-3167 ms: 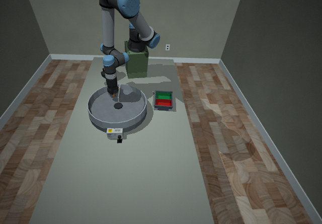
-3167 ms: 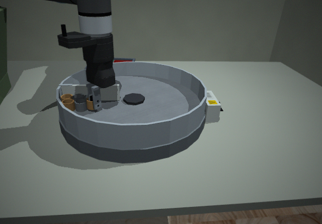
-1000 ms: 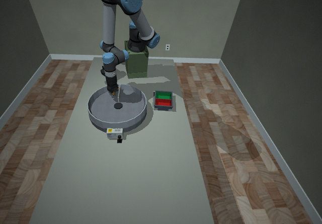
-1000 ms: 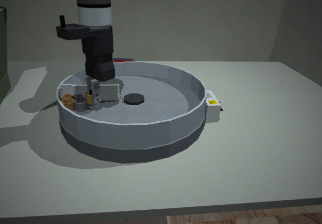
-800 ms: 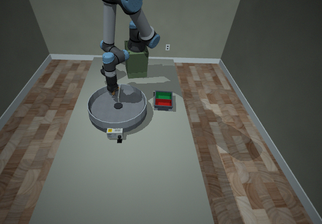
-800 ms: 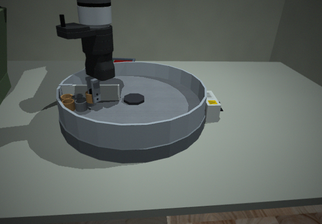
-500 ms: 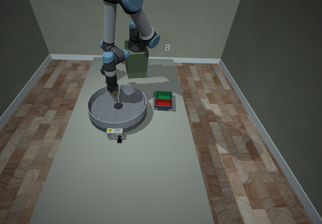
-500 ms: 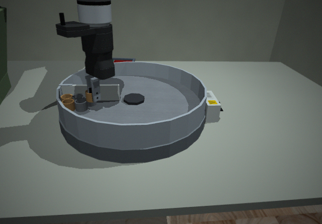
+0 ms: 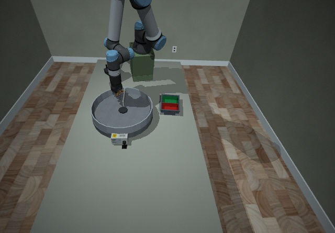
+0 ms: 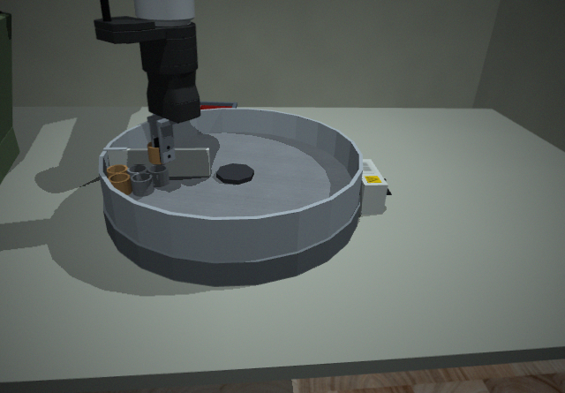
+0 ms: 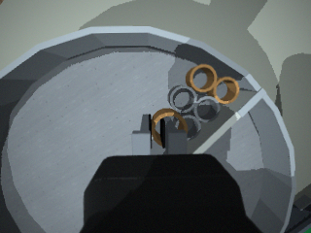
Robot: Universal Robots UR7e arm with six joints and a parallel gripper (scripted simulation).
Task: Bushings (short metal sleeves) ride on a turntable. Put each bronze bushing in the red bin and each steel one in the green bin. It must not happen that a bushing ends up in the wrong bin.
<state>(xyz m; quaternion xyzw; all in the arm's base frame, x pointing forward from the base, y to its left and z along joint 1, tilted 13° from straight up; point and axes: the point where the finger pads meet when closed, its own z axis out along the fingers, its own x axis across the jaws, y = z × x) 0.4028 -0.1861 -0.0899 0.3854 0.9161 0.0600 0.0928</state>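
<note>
The bin is 410 mm to the left of my hand, 110 mm below it and 10 mm ahead of it. Also, from my hand: turntable 100 mm ahead, 80 mm below, 60 mm to the left.
</note>
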